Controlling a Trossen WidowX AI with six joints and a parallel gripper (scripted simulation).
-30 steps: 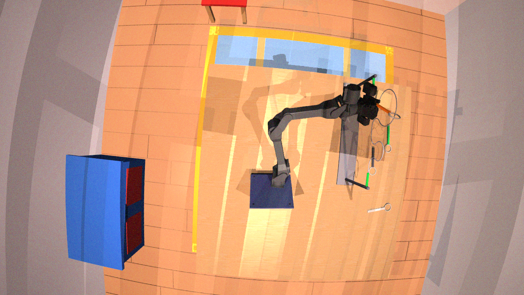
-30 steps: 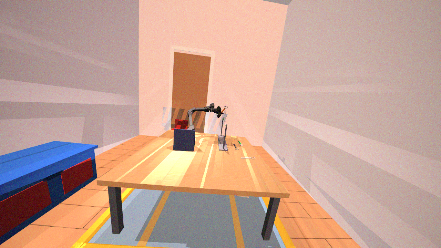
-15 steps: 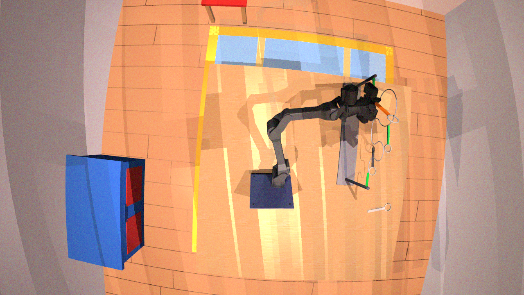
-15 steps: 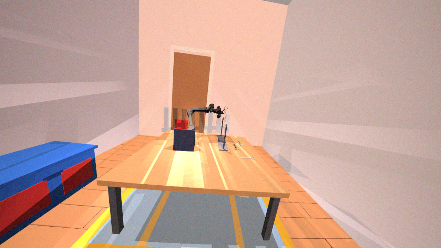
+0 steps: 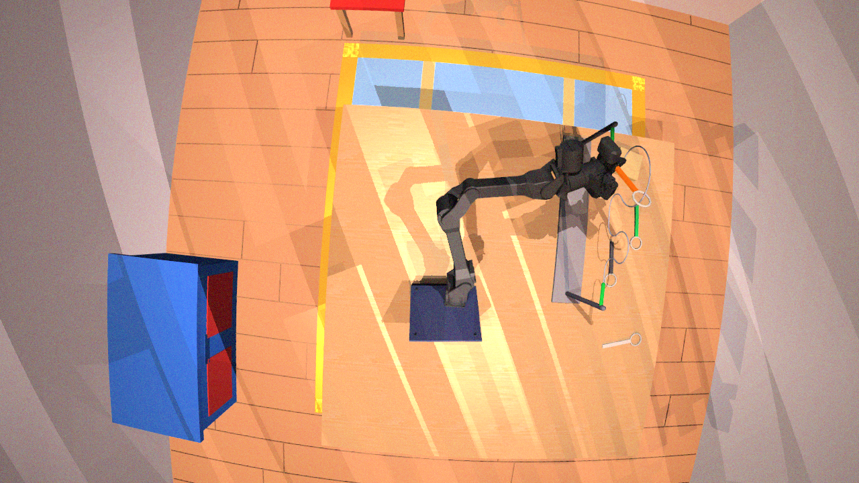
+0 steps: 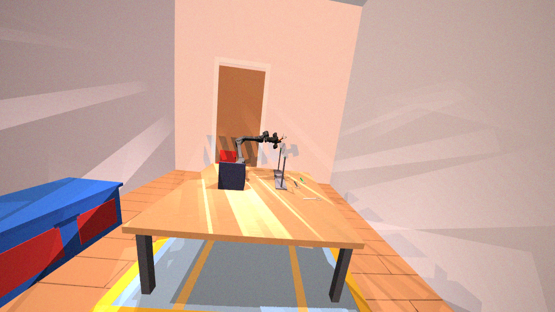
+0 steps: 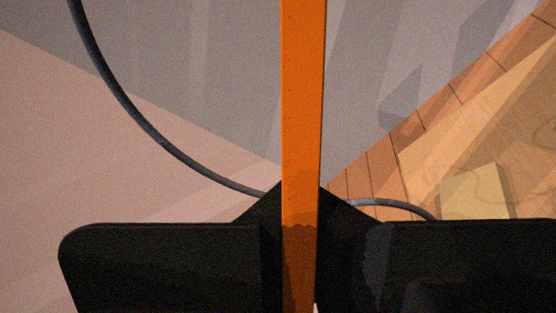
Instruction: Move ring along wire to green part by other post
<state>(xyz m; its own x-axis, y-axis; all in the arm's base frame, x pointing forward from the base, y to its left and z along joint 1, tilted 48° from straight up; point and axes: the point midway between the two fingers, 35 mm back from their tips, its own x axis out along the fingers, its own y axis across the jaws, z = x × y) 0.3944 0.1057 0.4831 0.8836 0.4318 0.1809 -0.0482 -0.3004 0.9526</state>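
My gripper tip is 8 cm to the left of the orange-handled ring and 5 cm below it. The rest, counted from my gripper tip: tan block 39 cm below, 22 cm ahead, 9 cm to the left; dark-handled ring 40 cm below, 31 cm to the right, 19 cm ahead; green-handled ring 40 cm below, 28 cm ahead, 16 cm to the right.
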